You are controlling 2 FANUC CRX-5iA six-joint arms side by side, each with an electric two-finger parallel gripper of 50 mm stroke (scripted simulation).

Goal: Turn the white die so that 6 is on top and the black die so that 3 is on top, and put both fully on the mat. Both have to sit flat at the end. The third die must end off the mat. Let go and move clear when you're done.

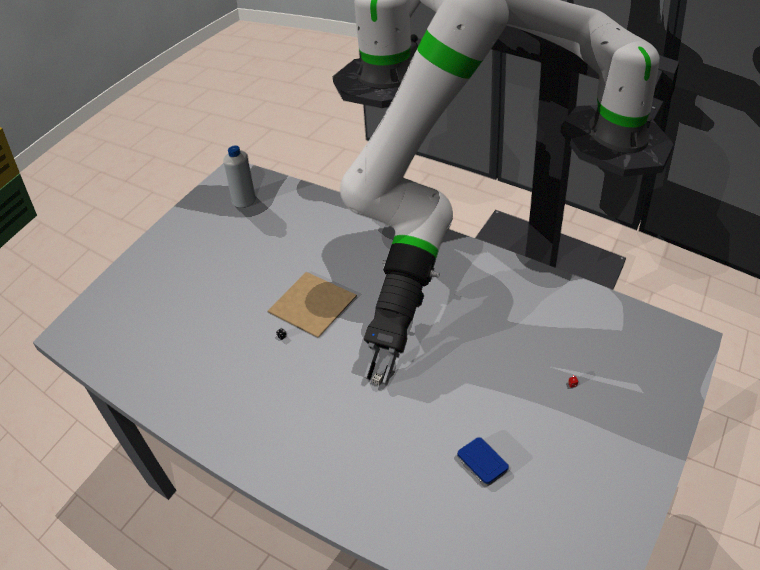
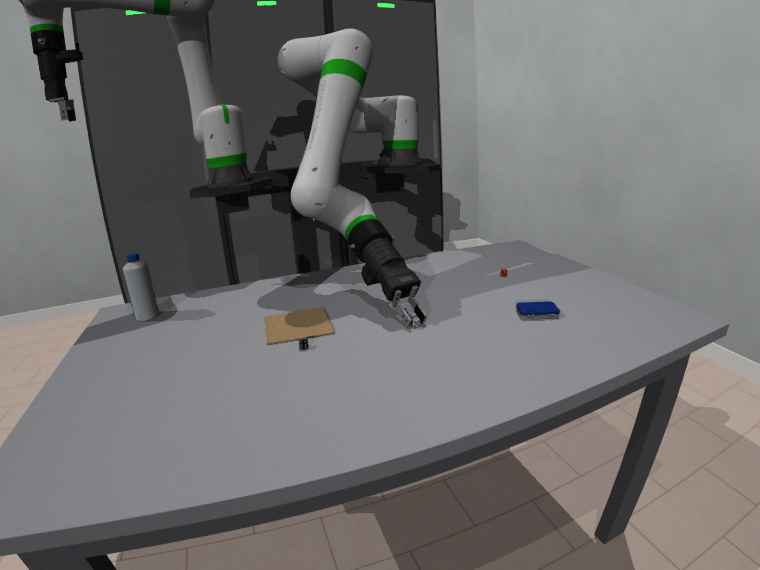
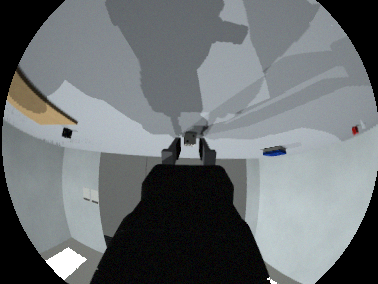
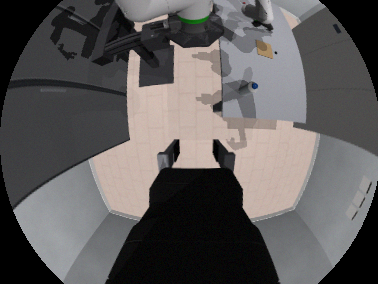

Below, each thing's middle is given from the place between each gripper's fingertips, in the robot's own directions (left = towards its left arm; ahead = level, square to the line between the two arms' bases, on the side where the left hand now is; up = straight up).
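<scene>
Picture my left hand [image 1: 375, 381] 230 mm to the left of the tan mat [image 1: 312, 304], 110 mm past it and 20 mm above it. Measuring from that left hand, the blue-topped box [image 1: 477, 456] is 270 mm to the left, 100 mm ahead and 10 mm below, while the grey bottle [image 2: 136, 271] is 590 mm to the right, 350 mm behind and 60 mm above.
My right hand [image 2: 69, 120], meanwhile, is 19 cm to the right of the grey bottle, 32 cm short of it and 49 cm above it. If you measure from my right hand, you get the blue-topped box 105 cm to the left, 77 cm ahead and 56 cm below, and the tan mat 56 cm to the left, 56 cm ahead and 57 cm below.
</scene>
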